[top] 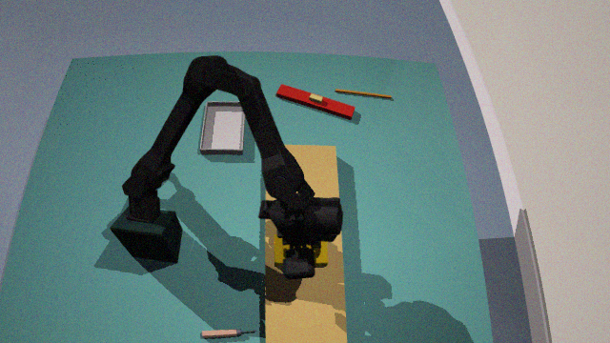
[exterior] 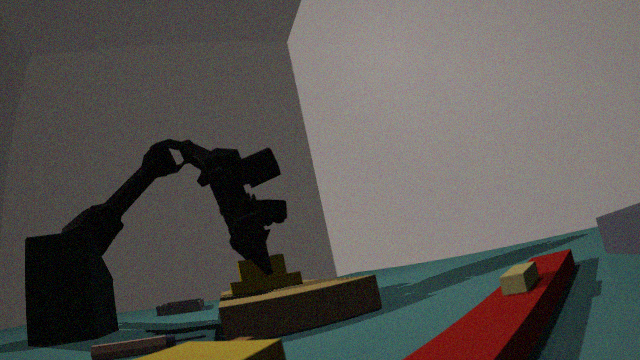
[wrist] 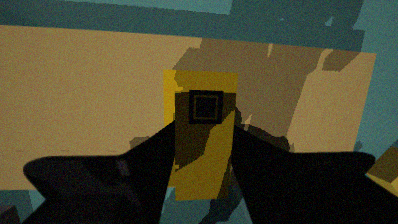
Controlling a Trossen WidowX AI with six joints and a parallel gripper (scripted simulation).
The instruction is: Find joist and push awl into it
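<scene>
My gripper tip is 340 mm to the right of the tray, 260 mm past it and 50 mm above it. The rest, counted from my gripper tip: stud finder (20 mm above); then square indicator (30 mm above, 20 mm ahead); then awl (210 mm to the right, 140 mm behind, 60 mm below).
</scene>
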